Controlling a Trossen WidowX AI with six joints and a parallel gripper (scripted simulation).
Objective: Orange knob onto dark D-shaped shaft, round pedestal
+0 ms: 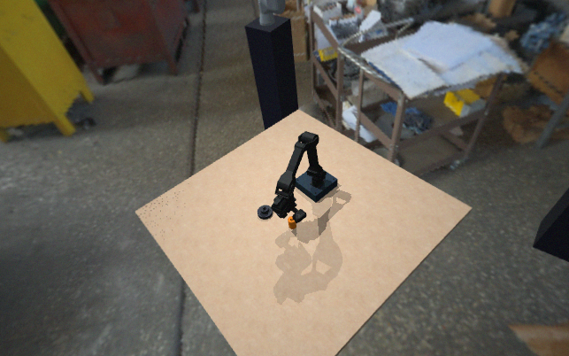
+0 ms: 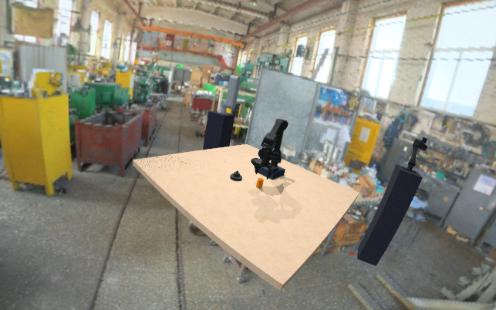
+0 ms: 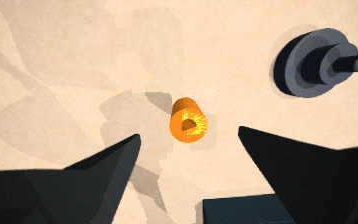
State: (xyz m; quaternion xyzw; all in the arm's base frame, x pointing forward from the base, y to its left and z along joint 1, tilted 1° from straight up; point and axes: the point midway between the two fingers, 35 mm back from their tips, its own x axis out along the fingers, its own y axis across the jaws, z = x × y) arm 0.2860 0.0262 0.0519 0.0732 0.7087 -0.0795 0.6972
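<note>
Right now my gripper tip is 5 cm above the orange knob. Also, from my gripper tip: pedestal (18 cm to the right, 5 cm below, 1 cm ahead).
</note>
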